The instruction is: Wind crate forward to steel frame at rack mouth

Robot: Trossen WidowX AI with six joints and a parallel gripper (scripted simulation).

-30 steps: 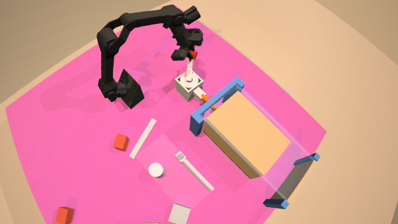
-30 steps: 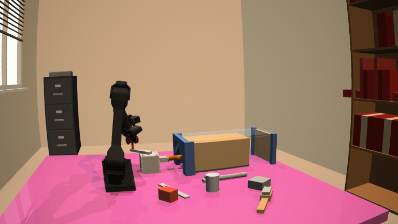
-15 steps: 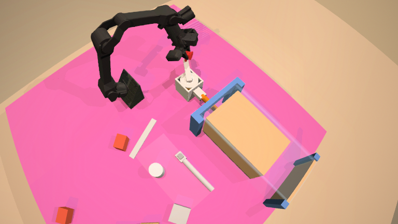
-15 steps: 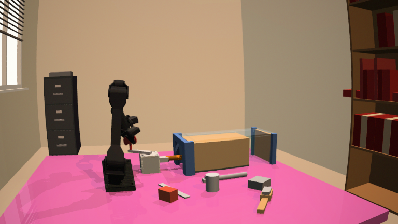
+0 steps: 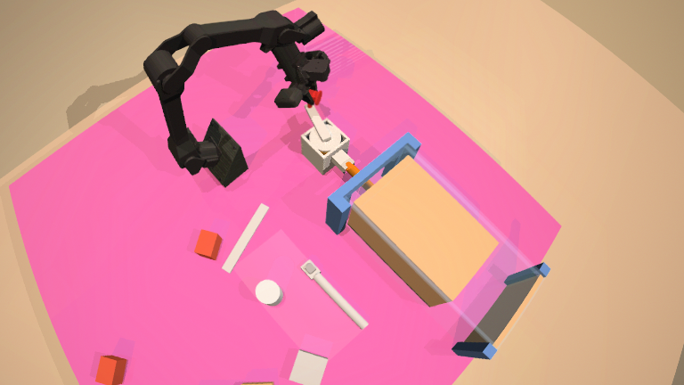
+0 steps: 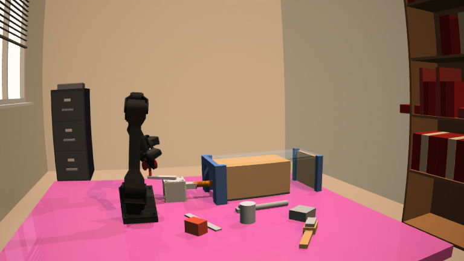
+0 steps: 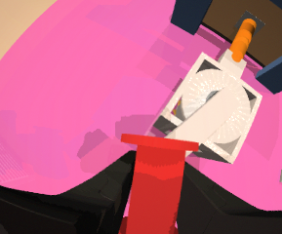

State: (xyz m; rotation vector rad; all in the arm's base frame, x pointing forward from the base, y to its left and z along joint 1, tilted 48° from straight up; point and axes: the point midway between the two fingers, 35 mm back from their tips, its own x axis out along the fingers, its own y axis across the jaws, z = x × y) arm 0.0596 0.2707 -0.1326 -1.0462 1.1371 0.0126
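Right now my gripper tip is 30 mm above the winch handle, 20 mm to the left of it and 20 mm short of it. Also, from my gripper tip: blue steel frame (240 mm ahead, 30 mm below, 20 mm to the right); winch (100 mm below, 70 mm ahead, 40 mm to the right); red knob (10 mm to the right, 10 mm behind).
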